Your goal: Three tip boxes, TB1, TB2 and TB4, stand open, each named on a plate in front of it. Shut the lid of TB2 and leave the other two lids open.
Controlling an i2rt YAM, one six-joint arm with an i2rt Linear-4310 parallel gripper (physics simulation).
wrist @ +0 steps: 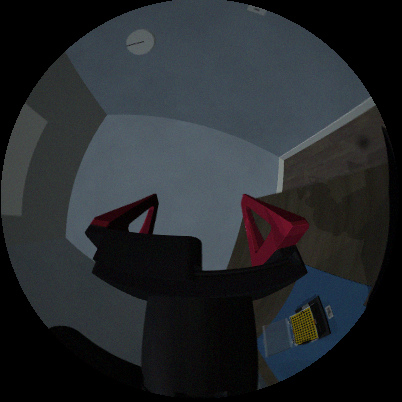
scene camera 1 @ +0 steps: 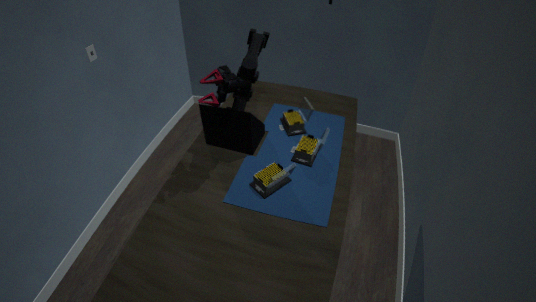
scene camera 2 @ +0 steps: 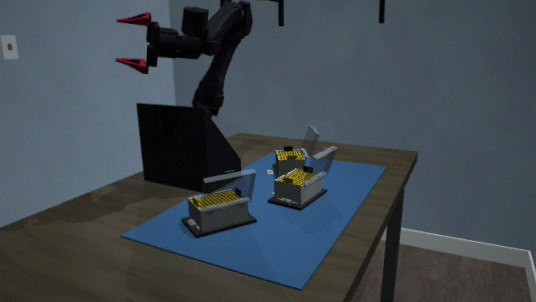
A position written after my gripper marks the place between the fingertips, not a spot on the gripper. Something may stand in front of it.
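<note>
There's my gripper, which you'd find at (scene camera 2: 115, 40), at (wrist: 199, 198) and at (scene camera 1: 199, 92). There's a tip box lid too, at (scene camera 2: 233, 188) and at (wrist: 276, 336).
</note>
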